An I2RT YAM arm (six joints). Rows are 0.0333 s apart.
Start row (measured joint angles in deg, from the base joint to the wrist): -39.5 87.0 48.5 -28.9 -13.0 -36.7
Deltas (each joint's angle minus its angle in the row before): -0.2 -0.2 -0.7 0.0 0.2 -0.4; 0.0 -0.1 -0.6 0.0 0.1 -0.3; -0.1 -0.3 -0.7 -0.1 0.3 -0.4; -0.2 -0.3 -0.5 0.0 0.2 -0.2; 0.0 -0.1 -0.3 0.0 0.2 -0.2; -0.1 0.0 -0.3 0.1 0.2 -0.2; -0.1 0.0 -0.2 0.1 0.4 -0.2; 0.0 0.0 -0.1 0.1 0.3 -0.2
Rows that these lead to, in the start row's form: -39.7 86.8 47.8 -28.9 -12.8 -37.1; -39.7 86.7 47.2 -28.9 -12.7 -37.4; -39.8 86.4 46.5 -29.0 -12.4 -37.8; -40.0 86.1 46.0 -29.0 -12.2 -38.0; -40.0 86.0 45.7 -29.0 -12.0 -38.2; -40.1 86.0 45.4 -28.9 -11.8 -38.4; -40.2 86.0 45.2 -28.8 -11.4 -38.6; -40.2 86.0 45.1 -28.7 -11.1 -38.8
